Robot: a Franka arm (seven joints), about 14 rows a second.
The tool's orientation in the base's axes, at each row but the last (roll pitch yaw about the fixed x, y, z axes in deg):
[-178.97 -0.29 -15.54]
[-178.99 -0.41 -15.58]
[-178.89 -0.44 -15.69]
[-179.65 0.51 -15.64]
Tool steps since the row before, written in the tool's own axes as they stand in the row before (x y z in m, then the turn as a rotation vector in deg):
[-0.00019 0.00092 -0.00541 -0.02 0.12 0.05]
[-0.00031 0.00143 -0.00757 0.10 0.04 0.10]
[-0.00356 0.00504 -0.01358 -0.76 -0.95 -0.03]
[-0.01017 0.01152 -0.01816 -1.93 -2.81 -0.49]
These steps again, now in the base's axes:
[-0.00048 -0.00092 0.00539 -0.05 -0.11 -0.05]
[-0.00077 -0.00141 0.00754 0.09 -0.06 -0.10]
[-0.00496 -0.00411 0.01345 -0.48 1.12 0.04]
[-0.01277 -0.00850 0.01818 -1.10 3.22 0.52]

